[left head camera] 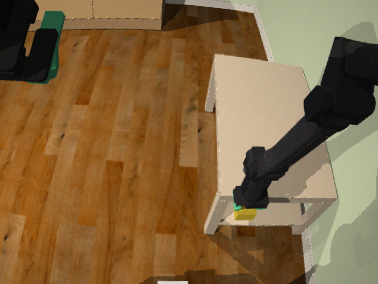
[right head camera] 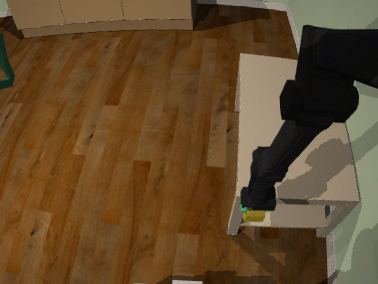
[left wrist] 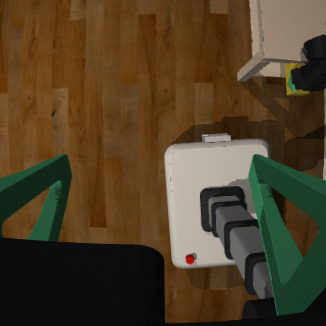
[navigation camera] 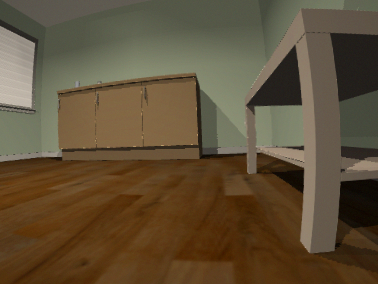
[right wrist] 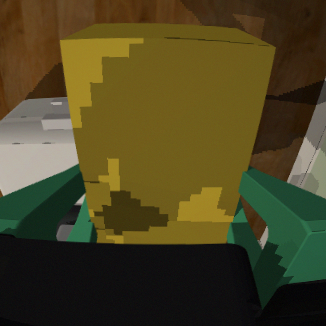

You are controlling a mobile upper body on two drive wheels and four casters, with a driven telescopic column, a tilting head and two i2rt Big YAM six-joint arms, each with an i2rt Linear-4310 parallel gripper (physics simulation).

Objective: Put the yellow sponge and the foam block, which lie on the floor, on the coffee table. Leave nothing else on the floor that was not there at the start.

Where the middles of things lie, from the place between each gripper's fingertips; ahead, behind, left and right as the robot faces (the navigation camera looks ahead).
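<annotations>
Yellow sponge (right wrist: 164, 116): 1 cm above my right hand and 1 cm ahead of it. The sponge is 700 mm below my left hand, 180 mm ahead of it and 440 mm to the right of it.
</annotations>
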